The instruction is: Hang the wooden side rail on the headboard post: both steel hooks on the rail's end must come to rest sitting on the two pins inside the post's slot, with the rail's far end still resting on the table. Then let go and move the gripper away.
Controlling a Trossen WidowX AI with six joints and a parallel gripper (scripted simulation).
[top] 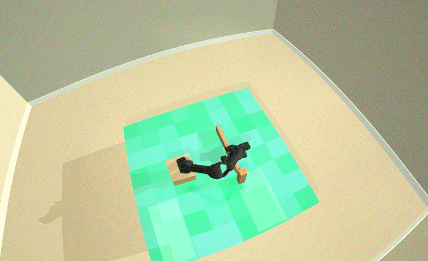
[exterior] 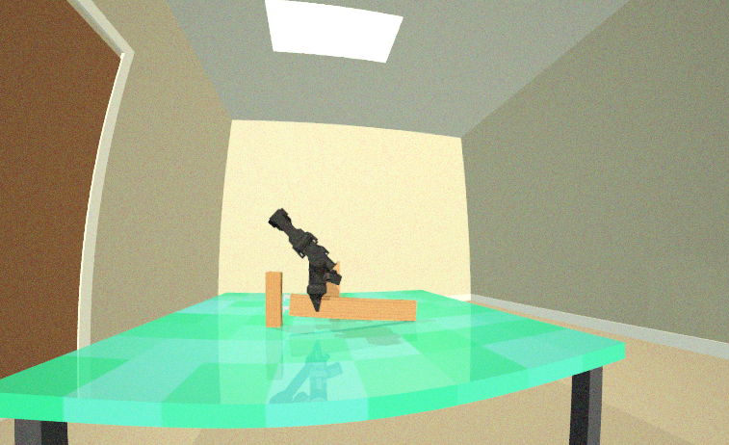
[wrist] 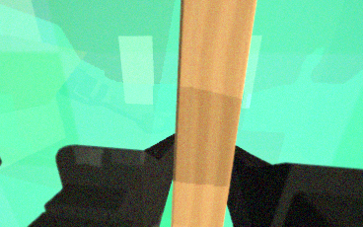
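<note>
The headboard post lies 140 mm to the right of my gripper tip and 40 mm above it.
</note>
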